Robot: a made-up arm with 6 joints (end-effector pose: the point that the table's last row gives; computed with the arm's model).
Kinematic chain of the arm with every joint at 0, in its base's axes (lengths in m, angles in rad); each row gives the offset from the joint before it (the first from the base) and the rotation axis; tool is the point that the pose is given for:
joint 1: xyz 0 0 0.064 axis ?
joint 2: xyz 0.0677 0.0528 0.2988 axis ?
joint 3: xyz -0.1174 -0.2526 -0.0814 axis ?
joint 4: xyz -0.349 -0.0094 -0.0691 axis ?
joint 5: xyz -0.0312 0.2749 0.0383 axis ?
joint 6: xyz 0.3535 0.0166 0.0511 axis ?
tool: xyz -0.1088 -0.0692 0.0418
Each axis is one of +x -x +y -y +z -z.
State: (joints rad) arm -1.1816 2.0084 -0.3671 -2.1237 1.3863 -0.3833
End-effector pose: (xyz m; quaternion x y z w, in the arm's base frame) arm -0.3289 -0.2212 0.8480 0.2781 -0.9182 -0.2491 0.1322
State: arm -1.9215 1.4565 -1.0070 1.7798 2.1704 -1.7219
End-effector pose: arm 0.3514 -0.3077 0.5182 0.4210 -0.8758 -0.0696 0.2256
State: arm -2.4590 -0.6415 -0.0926 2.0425 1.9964 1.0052
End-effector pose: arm 0.2942 0.4172 0.2647 0.3730 0.0648 -0.5572 0.7391
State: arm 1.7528 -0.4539 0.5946 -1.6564 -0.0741 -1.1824
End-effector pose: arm 0.0879 0.0461 -0.0209 0.5936 0.5670 -0.5711 0.0027
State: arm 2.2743 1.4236 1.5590 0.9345 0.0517 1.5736
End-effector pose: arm 0.0469 0.3921 0.6488 -0.8438 0.3768 0.3537 0.1444
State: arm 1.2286 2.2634 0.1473 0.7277 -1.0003 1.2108
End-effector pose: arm 0.3711 0.5027 0.5035 -0.5204 0.2406 -0.3519 0.7399
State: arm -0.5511 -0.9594 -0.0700 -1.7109 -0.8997 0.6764
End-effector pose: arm 0.2184 -0.0880 -0.2584 -0.7200 -0.5556 -0.2752 0.3117
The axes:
joint 1: +z
joint 2: +y
joint 3: +z
joint 4: +x
joint 5: +y
joint 6: -z

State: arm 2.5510 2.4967 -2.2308 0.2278 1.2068 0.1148
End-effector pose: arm 0.3118 0.0202 0.4309 -0.5525 -0.3769 -0.2784 0.6894
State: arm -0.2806 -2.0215 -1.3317 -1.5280 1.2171 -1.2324
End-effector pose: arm 0.5013 -0.2617 0.1120 0.4605 -0.1996 -0.1478 0.8522
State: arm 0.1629 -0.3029 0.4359 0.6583 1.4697 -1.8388
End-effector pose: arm -0.3176 0.0061 -0.1131 0.4491 0.3490 0.8185 0.0805
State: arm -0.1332 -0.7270 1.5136 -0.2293 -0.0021 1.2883
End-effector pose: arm -0.2804 -0.2662 -0.0575 -0.0871 -0.4517 0.0390 0.8870
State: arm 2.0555 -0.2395 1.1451 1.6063 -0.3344 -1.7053
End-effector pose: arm 0.1869 0.3235 0.4286 -0.5761 -0.3139 -0.5325 0.5348
